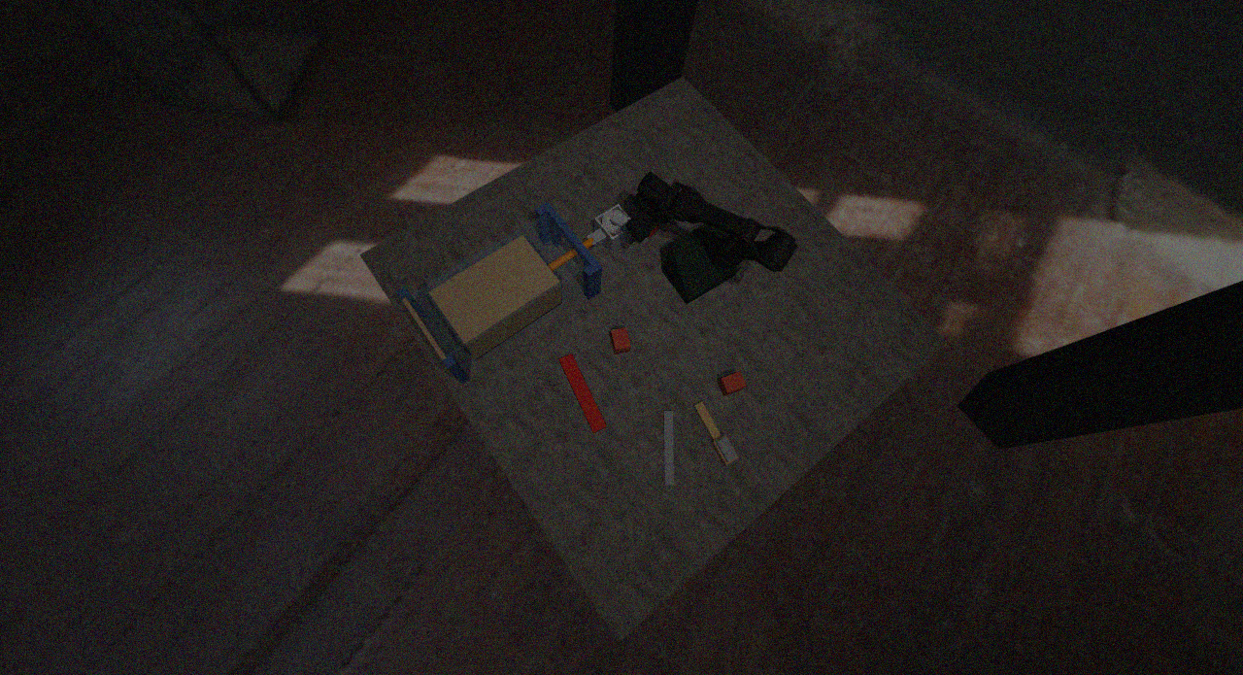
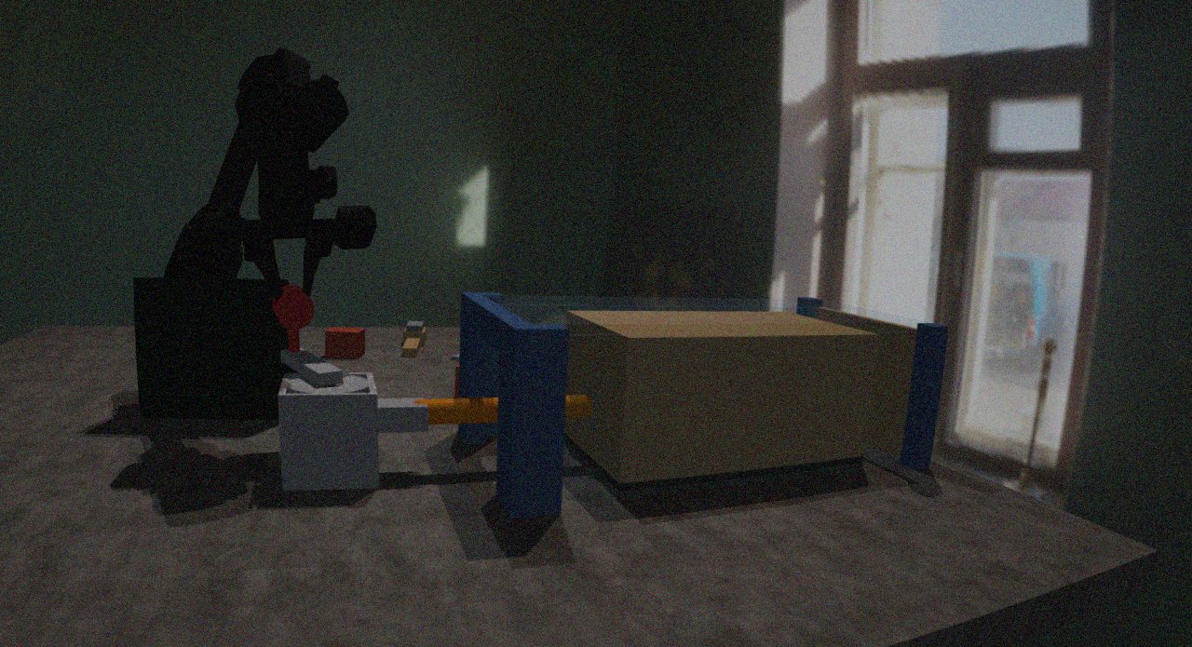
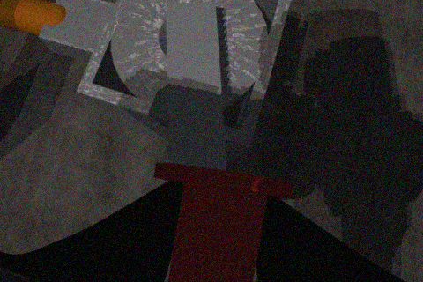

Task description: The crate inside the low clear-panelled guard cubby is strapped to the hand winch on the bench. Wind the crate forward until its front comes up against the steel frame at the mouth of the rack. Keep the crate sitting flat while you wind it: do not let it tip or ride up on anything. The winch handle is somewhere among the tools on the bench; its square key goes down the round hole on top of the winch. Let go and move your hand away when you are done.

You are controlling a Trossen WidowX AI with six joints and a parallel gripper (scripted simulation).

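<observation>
Now: gripper tip 10 mm short of the crank handle, 20 mm to the left of it and 50 mm above it. Also, from my gripper tip: blue frame 190 mm ahead, 80 mm to the right, 50 mm below; then grey winch 20 mm ahead, 80 mm to the right, 120 mm below; then red knob 20 mm to the left, 20 mm below.
</observation>
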